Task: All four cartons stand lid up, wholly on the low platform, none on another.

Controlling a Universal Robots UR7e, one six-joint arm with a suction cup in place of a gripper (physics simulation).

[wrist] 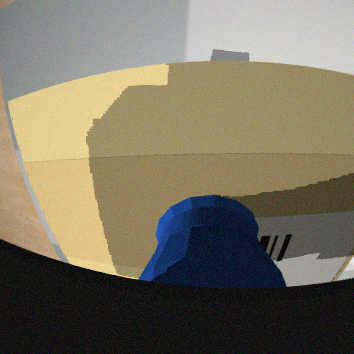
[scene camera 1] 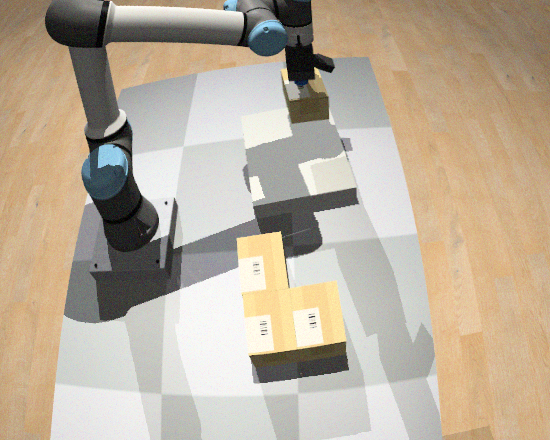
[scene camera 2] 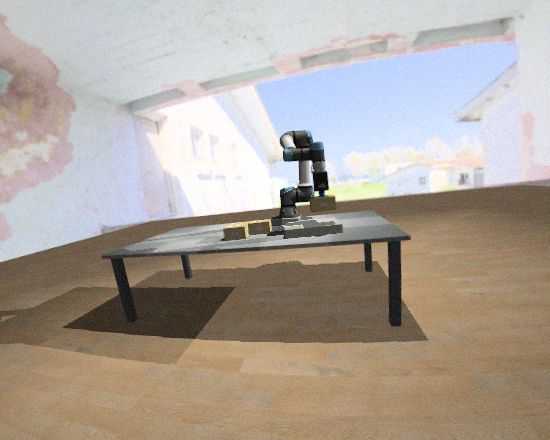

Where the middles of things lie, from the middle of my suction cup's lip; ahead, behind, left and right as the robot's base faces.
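Low white platform (scene camera 1: 292,167): from my suction cup, 190 mm below, 70 mm to the right, 50 mm behind.
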